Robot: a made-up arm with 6 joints.
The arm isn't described. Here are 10 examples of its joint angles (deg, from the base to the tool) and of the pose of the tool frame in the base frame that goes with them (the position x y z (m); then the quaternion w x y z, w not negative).
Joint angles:
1: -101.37 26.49 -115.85 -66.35 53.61 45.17
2: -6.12 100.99 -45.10 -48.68 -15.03 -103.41
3: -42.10 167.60 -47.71 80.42 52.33 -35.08
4: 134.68 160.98 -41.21 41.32 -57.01 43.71
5: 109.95 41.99 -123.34 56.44 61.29 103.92
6: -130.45 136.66 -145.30 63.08 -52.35 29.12
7: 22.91 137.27 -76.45 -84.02 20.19 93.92
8: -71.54 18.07 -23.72 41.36 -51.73 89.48
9: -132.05 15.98 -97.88 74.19 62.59 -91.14
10: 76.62 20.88 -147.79 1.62 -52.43 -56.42
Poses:
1: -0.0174 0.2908 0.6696 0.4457 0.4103 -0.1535 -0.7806
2: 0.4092 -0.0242 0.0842 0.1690 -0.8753 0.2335 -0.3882
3: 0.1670 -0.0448 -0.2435 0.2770 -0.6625 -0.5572 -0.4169
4: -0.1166 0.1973 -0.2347 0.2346 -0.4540 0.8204 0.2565
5: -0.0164 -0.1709 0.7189 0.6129 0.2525 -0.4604 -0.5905
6: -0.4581 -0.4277 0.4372 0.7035 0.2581 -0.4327 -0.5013
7: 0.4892 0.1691 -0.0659 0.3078 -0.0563 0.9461 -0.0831
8: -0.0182 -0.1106 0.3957 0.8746 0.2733 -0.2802 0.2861
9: 0.2423 0.1401 0.6075 0.2403 -0.1292 0.5099 -0.8158
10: -0.1408 -0.6017 0.4716 0.6668 0.6731 -0.2910 0.1331
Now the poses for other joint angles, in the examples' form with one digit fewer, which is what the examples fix.
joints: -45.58 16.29 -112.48 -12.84 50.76 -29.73
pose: -0.232 0.212 0.628 0.682 0.103 0.325 -0.647
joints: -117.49 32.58 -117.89 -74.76 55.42 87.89
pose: 0.042 0.254 0.694 0.544 0.296 -0.358 -0.699
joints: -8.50 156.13 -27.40 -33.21 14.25 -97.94
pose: 0.059 -0.023 -0.181 0.195 0.816 -0.424 -0.341
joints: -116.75 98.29 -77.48 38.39 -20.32 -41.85
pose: -0.252 -0.451 0.333 0.275 0.622 0.331 -0.654
